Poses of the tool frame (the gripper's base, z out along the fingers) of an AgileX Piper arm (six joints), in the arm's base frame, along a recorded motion.
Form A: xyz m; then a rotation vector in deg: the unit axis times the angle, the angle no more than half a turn.
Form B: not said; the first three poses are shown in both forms.
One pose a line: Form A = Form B
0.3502 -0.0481 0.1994 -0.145 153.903 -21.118 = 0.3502 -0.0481 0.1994 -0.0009 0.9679 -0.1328 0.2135
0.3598 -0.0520 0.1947 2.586 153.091 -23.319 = 0.3598 -0.0520 0.1947 0.0163 0.9648 -0.1470 0.2175
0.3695 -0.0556 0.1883 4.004 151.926 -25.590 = 0.3695 -0.0556 0.1883 0.0253 0.9607 -0.1618 0.2239
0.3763 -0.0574 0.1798 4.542 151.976 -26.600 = 0.3763 -0.0574 0.1798 0.0287 0.9600 -0.1680 0.2219
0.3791 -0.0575 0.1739 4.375 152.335 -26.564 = 0.3791 -0.0575 0.1739 0.0276 0.9608 -0.1675 0.2190
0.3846 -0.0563 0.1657 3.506 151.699 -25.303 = 0.3846 -0.0563 0.1657 0.0222 0.9605 -0.1602 0.2264
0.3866 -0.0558 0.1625 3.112 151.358 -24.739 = 0.3866 -0.0558 0.1625 0.0197 0.9602 -0.1569 0.2301
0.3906 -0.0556 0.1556 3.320 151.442 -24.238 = 0.3906 -0.0556 0.1556 0.0211 0.9607 -0.1538 0.2300
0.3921 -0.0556 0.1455 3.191 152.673 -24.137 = 0.3921 -0.0556 0.1455 0.0201 0.9634 -0.1523 0.2198
